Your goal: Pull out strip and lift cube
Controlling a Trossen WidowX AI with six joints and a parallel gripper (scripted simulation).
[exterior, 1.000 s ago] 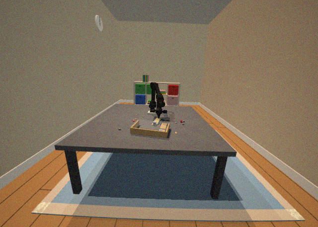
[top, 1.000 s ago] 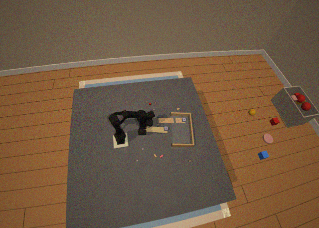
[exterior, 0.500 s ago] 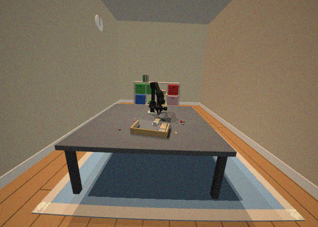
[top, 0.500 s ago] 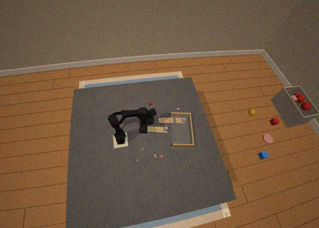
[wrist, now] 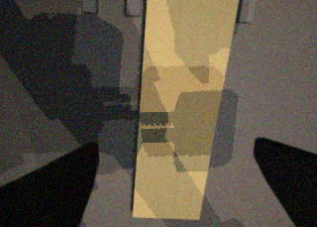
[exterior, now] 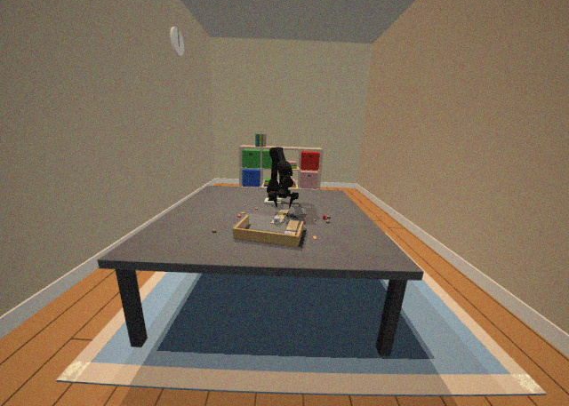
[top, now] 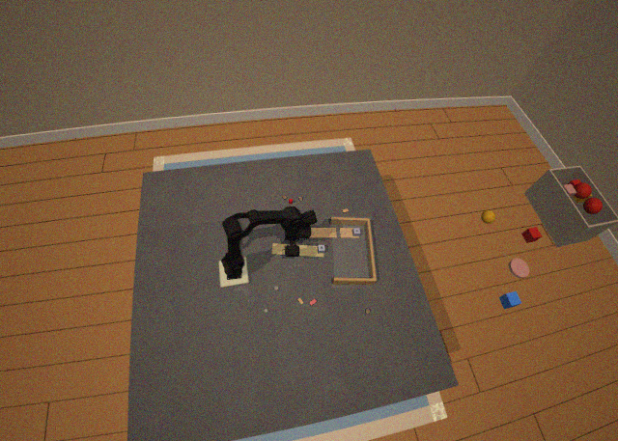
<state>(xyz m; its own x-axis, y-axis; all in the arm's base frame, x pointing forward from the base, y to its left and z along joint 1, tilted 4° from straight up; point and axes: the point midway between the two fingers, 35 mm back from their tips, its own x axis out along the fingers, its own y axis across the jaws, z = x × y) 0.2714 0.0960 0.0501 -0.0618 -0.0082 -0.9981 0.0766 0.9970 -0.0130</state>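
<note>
The strip lies 5 cm below my gripper tip, 3 cm ahead of it and 1 cm to the right of it.
</note>
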